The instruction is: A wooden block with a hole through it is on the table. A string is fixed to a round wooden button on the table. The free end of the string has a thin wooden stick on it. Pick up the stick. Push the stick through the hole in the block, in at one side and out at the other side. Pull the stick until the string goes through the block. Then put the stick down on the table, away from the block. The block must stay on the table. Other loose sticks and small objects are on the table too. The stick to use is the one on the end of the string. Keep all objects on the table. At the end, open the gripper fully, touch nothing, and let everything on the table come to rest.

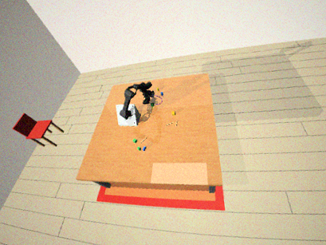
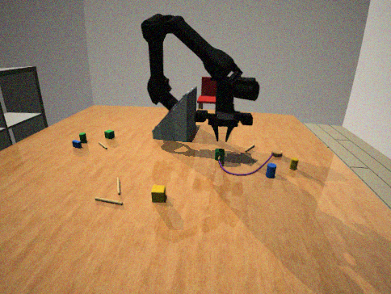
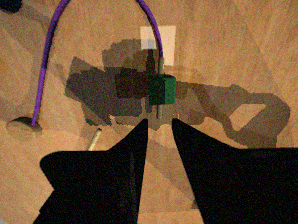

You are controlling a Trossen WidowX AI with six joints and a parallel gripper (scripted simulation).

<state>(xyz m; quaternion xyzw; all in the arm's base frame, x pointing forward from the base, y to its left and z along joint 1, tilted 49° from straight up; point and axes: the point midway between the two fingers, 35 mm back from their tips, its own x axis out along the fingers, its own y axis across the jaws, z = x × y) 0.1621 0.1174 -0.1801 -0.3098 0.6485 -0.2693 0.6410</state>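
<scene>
Right now the green block is 3 cm ahead of my gripper tip and 4 cm below it. Also, from my gripper tip: yellow cylinder 4 cm ahead, 24 cm to the left, 3 cm below; then round wooden button 5 cm behind, 20 cm to the left, 5 cm below; then blue cylinder 11 cm ahead, 16 cm to the left, 3 cm below.
</scene>
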